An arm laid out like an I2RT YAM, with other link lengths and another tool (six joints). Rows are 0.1 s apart.
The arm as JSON. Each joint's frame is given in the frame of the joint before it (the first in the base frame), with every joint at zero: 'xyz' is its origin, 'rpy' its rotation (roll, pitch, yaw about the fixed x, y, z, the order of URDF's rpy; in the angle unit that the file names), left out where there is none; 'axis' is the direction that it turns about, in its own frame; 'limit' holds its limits. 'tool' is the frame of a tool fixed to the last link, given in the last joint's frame.
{
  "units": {
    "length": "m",
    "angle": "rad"
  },
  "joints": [
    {
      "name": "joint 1",
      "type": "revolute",
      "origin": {
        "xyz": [
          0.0,
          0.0,
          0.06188
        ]
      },
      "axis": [
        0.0,
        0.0,
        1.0
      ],
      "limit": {
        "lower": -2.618,
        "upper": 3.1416
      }
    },
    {
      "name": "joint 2",
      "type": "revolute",
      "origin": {
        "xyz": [
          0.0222,
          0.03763,
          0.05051
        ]
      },
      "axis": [
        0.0,
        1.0,
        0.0
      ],
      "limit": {
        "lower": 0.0,
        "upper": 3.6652
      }
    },
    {
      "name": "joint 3",
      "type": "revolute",
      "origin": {
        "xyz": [
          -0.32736,
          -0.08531,
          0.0
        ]
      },
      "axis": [
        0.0,
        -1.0,
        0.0
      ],
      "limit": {
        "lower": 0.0,
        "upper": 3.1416
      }
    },
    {
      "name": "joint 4",
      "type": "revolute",
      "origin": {
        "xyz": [
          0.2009,
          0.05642,
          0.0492
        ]
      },
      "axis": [
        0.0,
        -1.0,
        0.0
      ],
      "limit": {
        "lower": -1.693,
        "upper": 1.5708
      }
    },
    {
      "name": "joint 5",
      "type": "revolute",
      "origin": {
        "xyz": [
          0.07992,
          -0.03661,
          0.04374
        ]
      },
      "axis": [
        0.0,
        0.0,
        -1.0
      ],
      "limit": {
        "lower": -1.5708,
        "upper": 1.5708
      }
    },
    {
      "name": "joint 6",
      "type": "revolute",
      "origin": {
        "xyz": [
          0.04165,
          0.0,
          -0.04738
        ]
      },
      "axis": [
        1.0,
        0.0,
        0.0
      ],
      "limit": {
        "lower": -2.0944,
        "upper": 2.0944
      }
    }
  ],
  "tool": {
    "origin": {
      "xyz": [
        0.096,
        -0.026,
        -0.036
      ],
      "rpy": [
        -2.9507,
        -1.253,
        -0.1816
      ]
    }
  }
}
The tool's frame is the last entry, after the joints.
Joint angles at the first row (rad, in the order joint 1, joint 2, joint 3, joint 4, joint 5, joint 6):
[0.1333, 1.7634, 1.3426, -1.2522, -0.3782, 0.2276]
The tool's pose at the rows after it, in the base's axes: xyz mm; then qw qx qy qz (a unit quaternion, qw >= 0):
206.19 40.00 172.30 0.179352 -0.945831 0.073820 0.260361
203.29 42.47 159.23 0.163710 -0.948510 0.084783 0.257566
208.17 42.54 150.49 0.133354 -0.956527 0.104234 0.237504
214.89 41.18 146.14 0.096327 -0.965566 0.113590 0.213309
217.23 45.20 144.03 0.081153 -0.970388 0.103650 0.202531
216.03 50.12 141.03 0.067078 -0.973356 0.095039 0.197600
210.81 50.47 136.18 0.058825 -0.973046 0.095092 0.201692
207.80 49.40 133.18 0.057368 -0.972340 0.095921 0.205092
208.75 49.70 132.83 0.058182 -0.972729 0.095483 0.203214
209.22 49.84 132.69 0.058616 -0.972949 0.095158 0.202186
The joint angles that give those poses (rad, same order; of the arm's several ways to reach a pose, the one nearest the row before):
[0.1509, 1.7634, 1.2488, -1.1935, -0.3775, 0.2714]
[0.1760, 1.7634, 1.1881, -1.1221, -0.3466, 0.3172]
[0.2050, 1.7634, 1.1625, -1.0599, -0.2749, 0.3839]
[0.2378, 1.7641, 1.1587, -1.0237, -0.1883, 0.4293]
[0.2710, 1.7641, 1.1546, -1.0043, -0.1558, 0.4397]
[0.3073, 1.7641, 1.1412, -0.9871, -0.1295, 0.4549]
[0.3210, 1.7641, 1.1122, -0.9707, -0.1184, 0.4656]
[0.3206, 1.7641, 1.0939, -0.9600, -0.1184, 0.4660]
[0.3206, 1.7645, 1.0939, -0.9554, -0.1184, 0.4656]
[0.3206, 1.7645, 1.0939, -0.9531, -0.1184, 0.4652]

